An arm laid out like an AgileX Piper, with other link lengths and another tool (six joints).
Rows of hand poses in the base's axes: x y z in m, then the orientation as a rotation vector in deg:
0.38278, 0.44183, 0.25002, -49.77, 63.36, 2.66
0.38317, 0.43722, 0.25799, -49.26, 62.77, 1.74
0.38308, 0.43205, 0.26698, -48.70, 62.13, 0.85
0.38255, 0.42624, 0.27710, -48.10, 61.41, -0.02
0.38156, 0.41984, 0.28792, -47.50, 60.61, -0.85
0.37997, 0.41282, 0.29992, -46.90, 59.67, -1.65
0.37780, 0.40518, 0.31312, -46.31, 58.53, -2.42
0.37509, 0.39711, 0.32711, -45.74, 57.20, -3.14
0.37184, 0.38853, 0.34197, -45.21, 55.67, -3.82
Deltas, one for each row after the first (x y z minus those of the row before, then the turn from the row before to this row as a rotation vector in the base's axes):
0.00039, -0.00461, 0.00797, 0.09, -0.93, -0.68
-0.00009, -0.00517, 0.00899, 0.15, -0.97, -0.66
-0.00053, -0.00581, 0.01012, 0.20, -1.04, -0.64
-0.00099, -0.00640, 0.01082, 0.22, -1.09, -0.59
-0.00159, -0.00702, 0.01200, 0.25, -1.21, -0.52
-0.00217, -0.00764, 0.01320, 0.28, -1.38, -0.42
-0.00271, -0.00807, 0.01399, 0.30, -1.53, -0.31
-0.00325, -0.00858, 0.01486, 0.30, -1.69, -0.19

